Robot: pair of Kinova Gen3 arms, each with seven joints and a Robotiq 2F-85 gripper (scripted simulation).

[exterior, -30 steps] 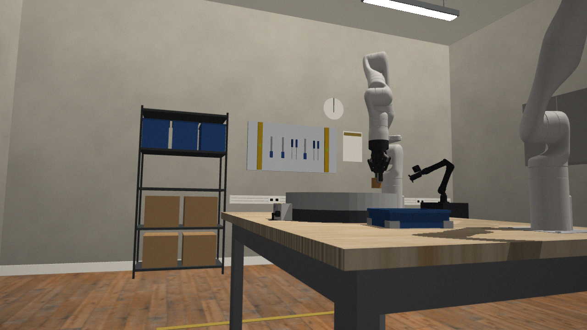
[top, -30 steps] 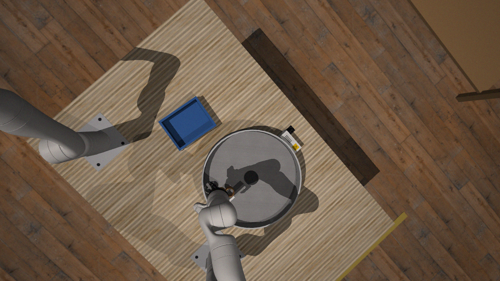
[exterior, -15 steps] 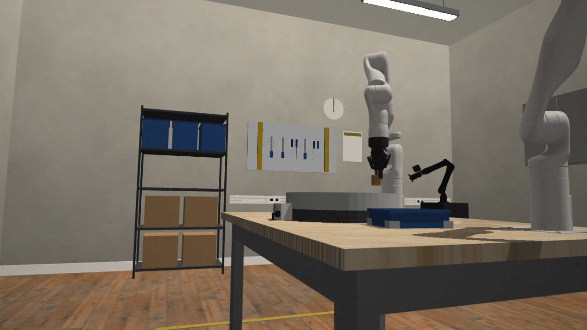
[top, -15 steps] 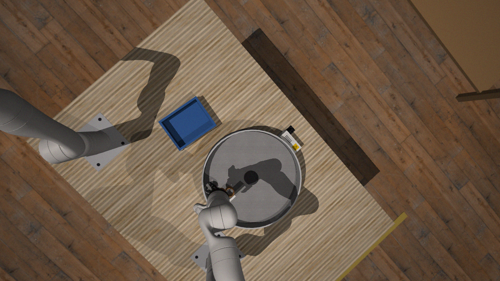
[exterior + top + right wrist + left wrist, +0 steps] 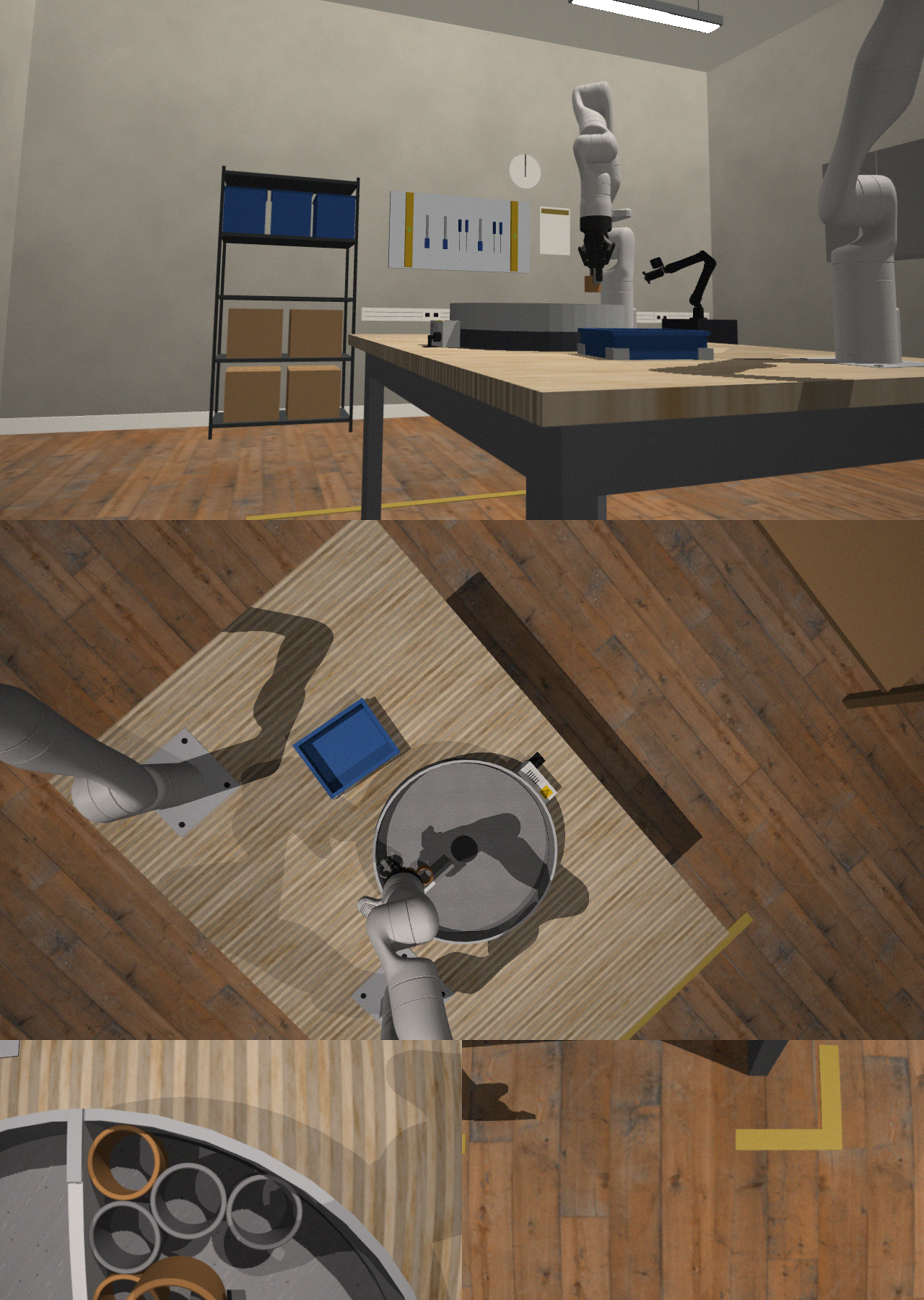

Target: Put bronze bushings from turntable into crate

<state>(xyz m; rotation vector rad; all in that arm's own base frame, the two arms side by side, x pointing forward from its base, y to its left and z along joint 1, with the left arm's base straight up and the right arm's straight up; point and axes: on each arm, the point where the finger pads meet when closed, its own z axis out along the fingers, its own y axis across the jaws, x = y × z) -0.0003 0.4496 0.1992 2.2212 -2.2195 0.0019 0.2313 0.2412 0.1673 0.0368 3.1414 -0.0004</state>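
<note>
Now: right hand 28 cm to the right of the blue crate, 14 cm above it and 9 cm short of it. Also, from my right hand: round grey turntable (12 cm ahead, 11 cm below, 8 cm to the right).
</note>
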